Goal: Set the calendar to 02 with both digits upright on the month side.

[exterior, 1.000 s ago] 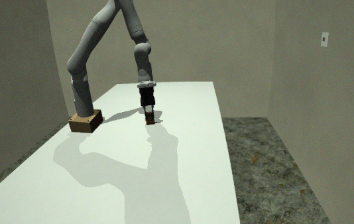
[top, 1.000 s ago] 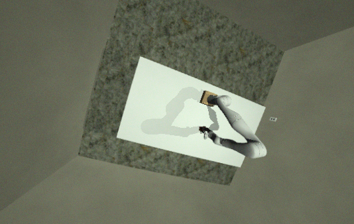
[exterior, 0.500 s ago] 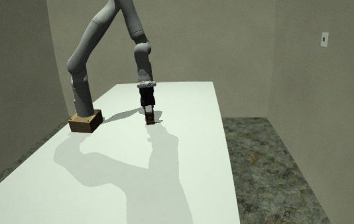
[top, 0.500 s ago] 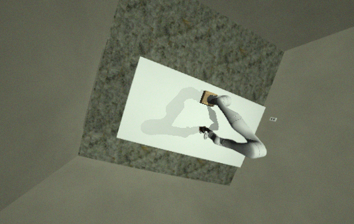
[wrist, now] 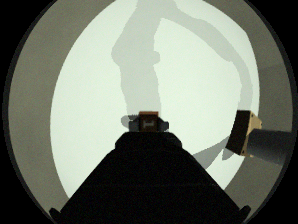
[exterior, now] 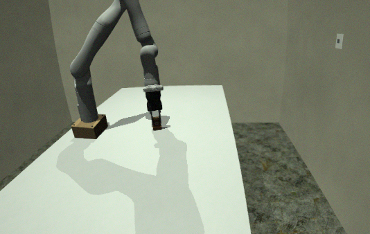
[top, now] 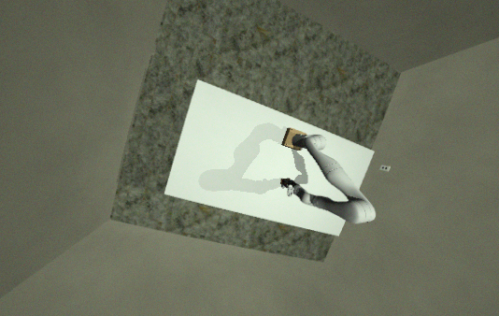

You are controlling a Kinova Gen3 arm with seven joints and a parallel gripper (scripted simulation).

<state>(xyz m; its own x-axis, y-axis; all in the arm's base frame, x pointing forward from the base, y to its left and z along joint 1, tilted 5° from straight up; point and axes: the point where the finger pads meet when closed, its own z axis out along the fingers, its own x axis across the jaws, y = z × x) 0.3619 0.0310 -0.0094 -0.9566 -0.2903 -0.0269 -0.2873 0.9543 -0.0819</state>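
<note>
My gripper is now 10 mm past the brown tray, 20 mm to the right of it and 40 mm above it. Also, from my hand: brown calendar cube: 10 mm below.
</note>
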